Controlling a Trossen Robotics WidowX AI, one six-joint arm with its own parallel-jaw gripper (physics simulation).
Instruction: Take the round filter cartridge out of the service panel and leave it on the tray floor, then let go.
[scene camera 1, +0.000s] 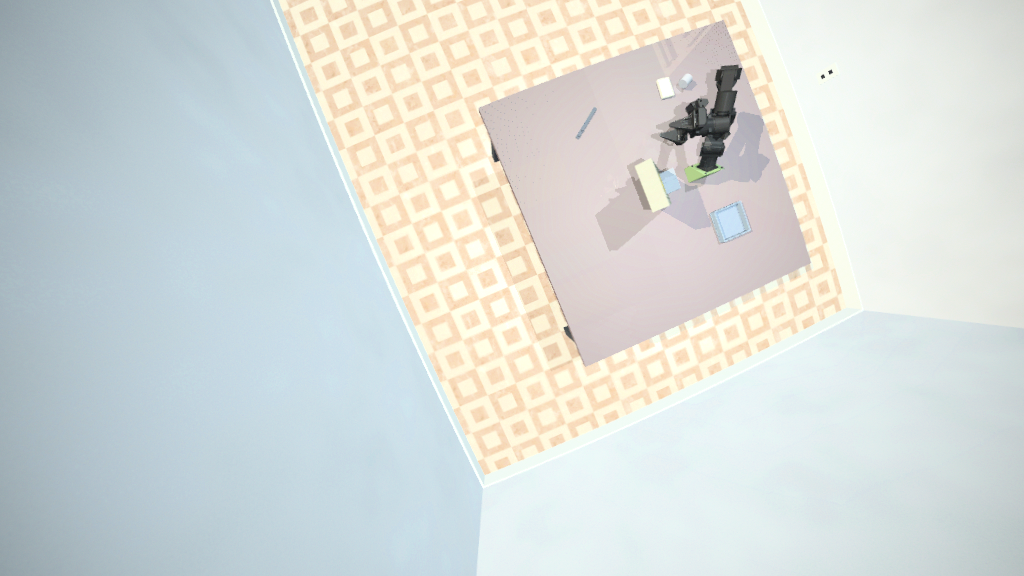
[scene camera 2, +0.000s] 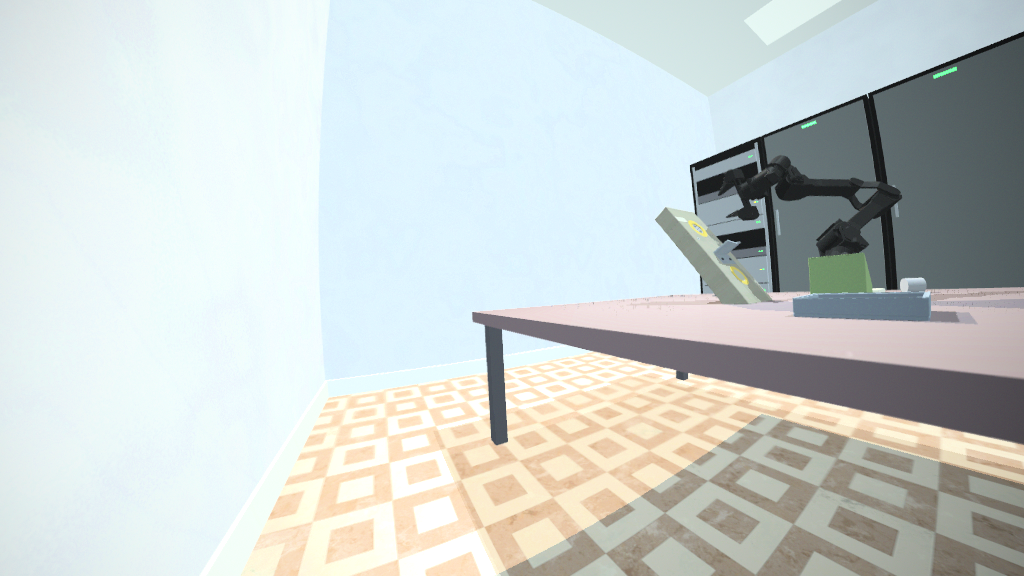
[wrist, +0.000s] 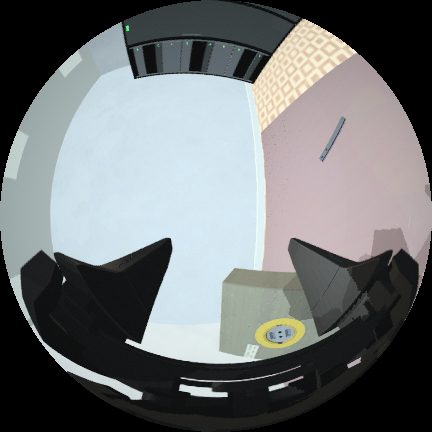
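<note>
The service panel (scene camera 1: 651, 184) (scene camera 2: 687, 242) (wrist: 240, 310) is a grey-beige slab, tilted on the table. A round grey piece (wrist: 280, 334) sits inside a yellow ring near the panel's upper end; it also shows in scene camera 2 (scene camera 2: 697, 227). A second yellow ring (scene camera 2: 739, 275) shows lower on the face. I cannot tell for certain which round piece is the filter cartridge. The light blue tray (scene camera 1: 731, 221) (scene camera 2: 862, 307) lies apart from the panel, its floor bare. My gripper (scene camera 1: 675, 124) (scene camera 2: 725, 202) (wrist: 232, 244) is open and empty, raised beside the panel's upper end; its right finger partly covers the panel in the wrist view.
A blue-grey bracket (scene camera 2: 727, 250) juts from the panel's face between the rings. A grey bar (scene camera 1: 585, 123) (wrist: 332, 139) lies on the table. A white block (scene camera 1: 665, 88) and a white cylinder (scene camera 1: 686, 80) (scene camera 2: 913, 284) are near the arm. The arm's green base (scene camera 2: 837, 273) stands behind the tray.
</note>
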